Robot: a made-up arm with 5 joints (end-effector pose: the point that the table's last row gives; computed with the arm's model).
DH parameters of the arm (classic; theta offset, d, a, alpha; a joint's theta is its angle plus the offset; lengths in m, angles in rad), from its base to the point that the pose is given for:
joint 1: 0 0.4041 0 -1.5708
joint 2: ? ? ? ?
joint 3: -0.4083 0 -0.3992 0
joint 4: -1.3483 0 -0.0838 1.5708
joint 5: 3.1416 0.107 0 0
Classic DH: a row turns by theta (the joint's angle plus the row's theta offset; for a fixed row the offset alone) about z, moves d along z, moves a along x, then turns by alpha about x.
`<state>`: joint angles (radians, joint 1 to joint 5).
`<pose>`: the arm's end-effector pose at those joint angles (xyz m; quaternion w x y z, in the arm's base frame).
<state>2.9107 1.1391 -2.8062 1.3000 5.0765</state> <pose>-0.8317 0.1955 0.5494 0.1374 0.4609 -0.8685 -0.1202</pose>
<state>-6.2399 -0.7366 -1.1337 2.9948 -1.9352</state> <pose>0.0921 0.0040 0.7965 0.4324 -0.4648 -0.7070 0.3118</pose>
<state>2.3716 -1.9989 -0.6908 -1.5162 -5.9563</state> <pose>0.2889 -0.2802 0.6827 0.8407 0.2645 0.4330 -0.1894</pose>
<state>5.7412 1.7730 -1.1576 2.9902 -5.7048</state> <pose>0.1391 -0.0838 0.0286 0.0177 -0.1948 0.1222 -0.9730</pose>
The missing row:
joint 2: -1.385 0 0.3698 0
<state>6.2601 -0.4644 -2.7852 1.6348 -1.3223</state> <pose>-0.1280 0.0030 1.2257 0.4502 0.5506 0.4182 0.5651</pose>
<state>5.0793 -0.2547 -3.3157 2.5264 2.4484</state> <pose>-0.0477 0.1240 1.1091 0.2906 0.2189 0.8387 -0.4052</pose>
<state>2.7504 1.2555 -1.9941 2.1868 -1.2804</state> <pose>-0.5529 0.2280 0.1270 0.4442 -0.3222 0.6763 -0.4914</pose>
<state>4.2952 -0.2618 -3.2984 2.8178 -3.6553</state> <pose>0.0538 0.1214 1.0706 0.1141 0.6264 0.6900 -0.3443</pose>
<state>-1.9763 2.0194 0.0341 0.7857 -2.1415</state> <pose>0.0788 0.1836 0.3648 0.8731 -0.1501 -0.0124 -0.4636</pose>
